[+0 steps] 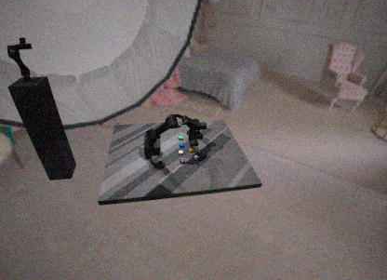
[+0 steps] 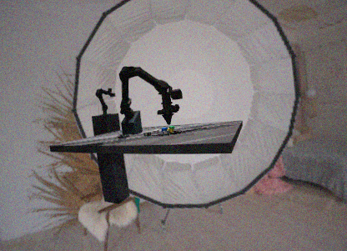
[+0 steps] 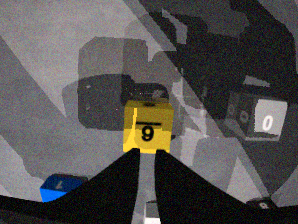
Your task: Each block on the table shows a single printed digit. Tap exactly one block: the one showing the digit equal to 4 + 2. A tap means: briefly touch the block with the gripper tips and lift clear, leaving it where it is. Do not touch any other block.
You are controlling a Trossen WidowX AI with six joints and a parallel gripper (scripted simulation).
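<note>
Now: the yellow block 4 cm below my gripper tip. Also, from my gripper tip: blue block 7 cm to the left, 7 cm behind, 4 cm below; white block 9 cm behind, 4 cm below, 2 cm to the right; dark grey block 12 cm to the right, 10 cm behind, 4 cm below.
</note>
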